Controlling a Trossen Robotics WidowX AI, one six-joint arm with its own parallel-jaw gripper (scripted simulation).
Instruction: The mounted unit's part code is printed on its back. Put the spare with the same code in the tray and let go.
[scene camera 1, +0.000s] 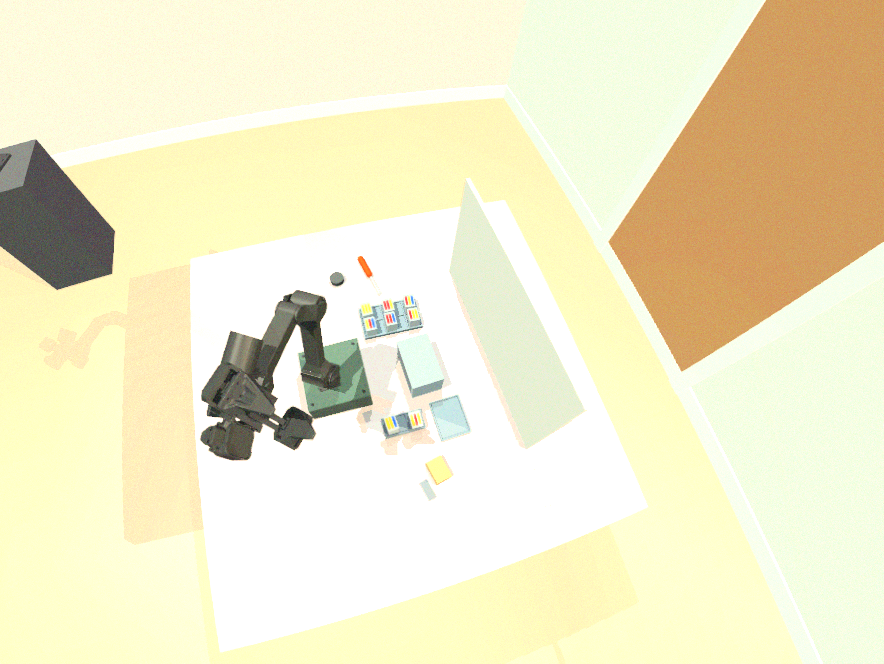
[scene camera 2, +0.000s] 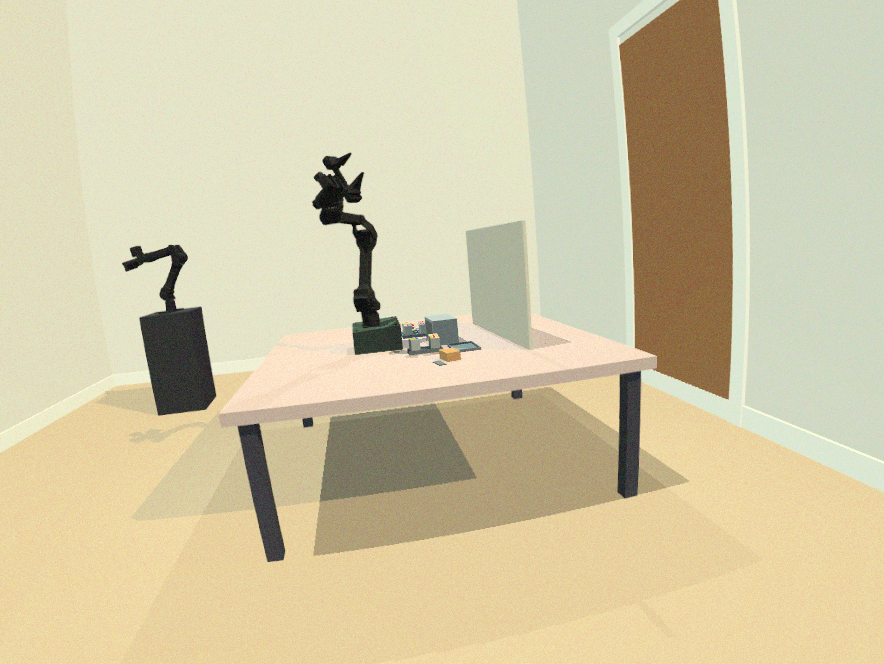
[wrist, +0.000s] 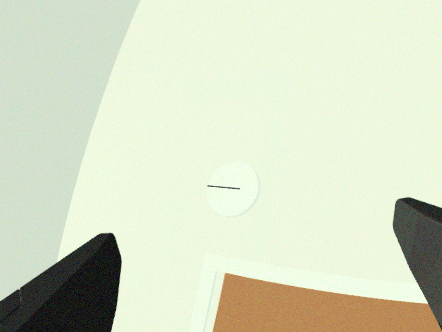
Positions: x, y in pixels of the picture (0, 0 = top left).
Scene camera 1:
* gripper: 294, 424
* pale blue tray: 448, 413
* tall panel: 542, 394
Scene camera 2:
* gripper: 356, 162
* tall panel: 497, 255
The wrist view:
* gripper: 260, 232
